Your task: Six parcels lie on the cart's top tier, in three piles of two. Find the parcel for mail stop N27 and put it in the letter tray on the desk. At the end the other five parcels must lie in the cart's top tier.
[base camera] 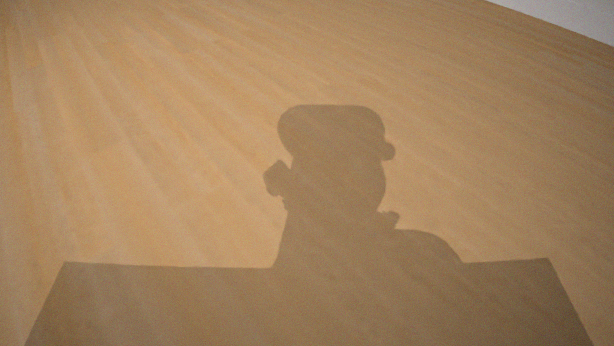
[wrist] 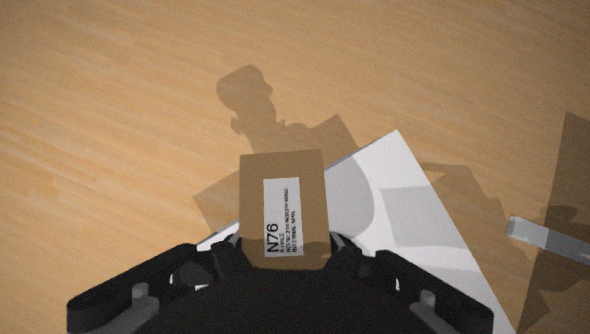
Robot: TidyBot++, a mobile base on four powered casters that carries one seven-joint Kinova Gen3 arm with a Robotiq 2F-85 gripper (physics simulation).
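Frame: origin at the arm's base, x ahead, y left, z up, level; millimetres.
Seen in the pictures: gripper, fingertip midpoint: (wrist: 287,242).
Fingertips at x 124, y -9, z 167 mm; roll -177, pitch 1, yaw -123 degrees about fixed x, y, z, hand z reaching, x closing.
Pixels of each thing's middle, then the offset from my fingertips to it. "spot": a spot on its surface instead. Level surfaces: height alone.
- brown cardboard parcel, body centre: (wrist: 286,216) dx +18, dy -10, dz +3 mm
- parcel's white label, surface spot: (wrist: 281,215) spot: dx +24, dy -10, dz +28 mm
- wooden floor, its level: dz -564 mm
My gripper (wrist: 287,242) is shut on a brown cardboard parcel (wrist: 252,200), in the lower middle of the wrist view. The parcel's white label (wrist: 281,215) faces the camera and reads N76, with smaller lines of text beside it. The parcel is held above the floor and the white top of the mobile base. The cart, its other parcels, the desk and the letter tray do not show in either view.
The white base top (wrist: 395,155) lies below and to the right of the parcel in the wrist view. A grey metal foot bar (wrist: 550,240) is on the floor at the right. Shadows of the arm and base fall on the wooden floor (base camera: 175,150) (wrist: 125,100). A pale surface (base camera: 580,15) shows at the base camera view's top right.
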